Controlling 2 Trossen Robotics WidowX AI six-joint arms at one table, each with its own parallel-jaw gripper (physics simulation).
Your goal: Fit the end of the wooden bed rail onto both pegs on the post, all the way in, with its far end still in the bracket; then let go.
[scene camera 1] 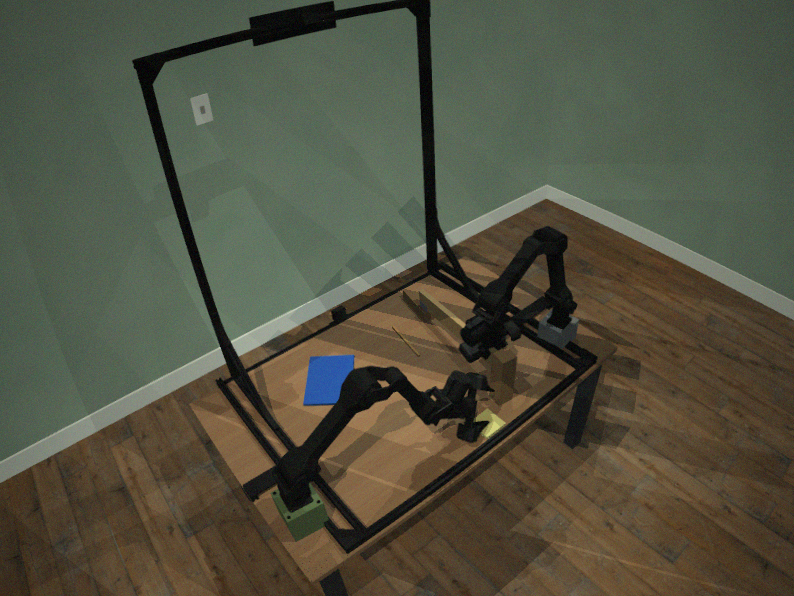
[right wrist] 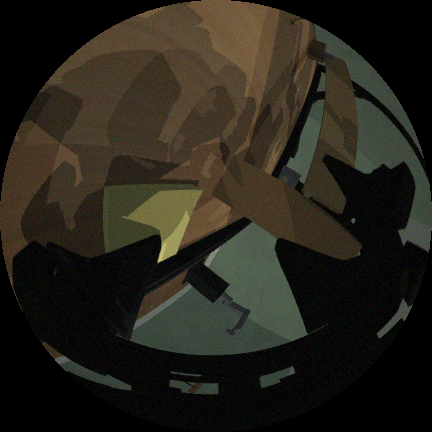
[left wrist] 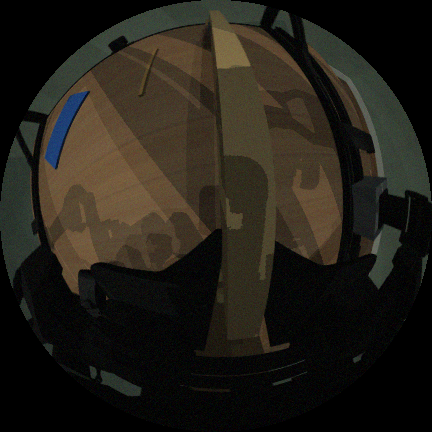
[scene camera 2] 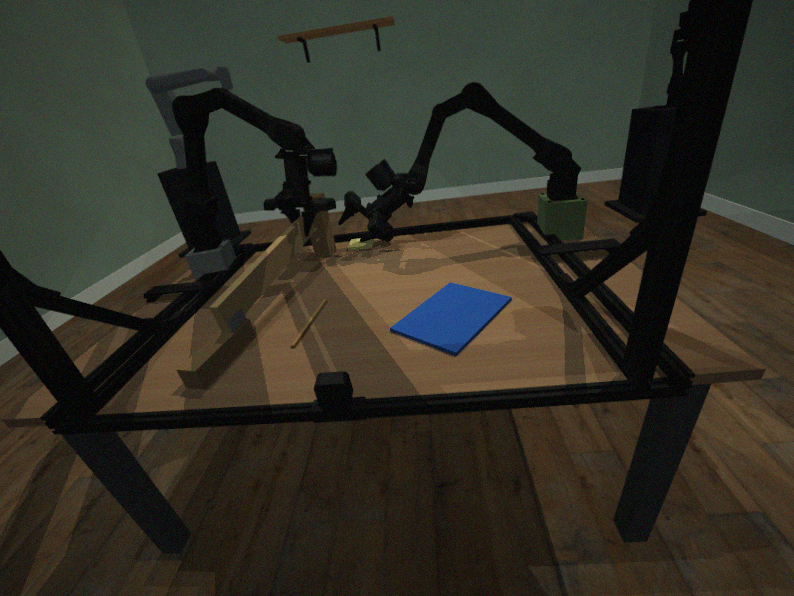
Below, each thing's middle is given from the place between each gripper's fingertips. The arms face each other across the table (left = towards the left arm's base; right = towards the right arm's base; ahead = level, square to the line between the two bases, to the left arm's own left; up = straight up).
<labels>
My left gripper is now 90 mm short of the upright wooden post (right wrist: 282,211) and 30 mm to the left of it. Round my left hand: low wooden bracket (scene camera 2: 198,372): 410 mm behind, 70 mm to the left, 70 mm below; then wooden bed rail (scene camera 1: 442,314): 170 mm behind, 30 mm to the left; then yellow pad (right wrist: 131,212): 130 mm ahead, 130 mm to the right, 90 mm below.
I see the yellow pad 4 cm below my right hand, 3 cm to the right of it and 1 cm ahead of it. From my right hand the other things lie so: blue mat (scene camera 2: 449,320): 45 cm behind, 26 cm to the right, 4 cm below; then upright wooden post: 8 cm to the left, 4 cm above, 3 cm behind; then wooden bed rail: 28 cm behind, 13 cm to the left, 4 cm above.
</labels>
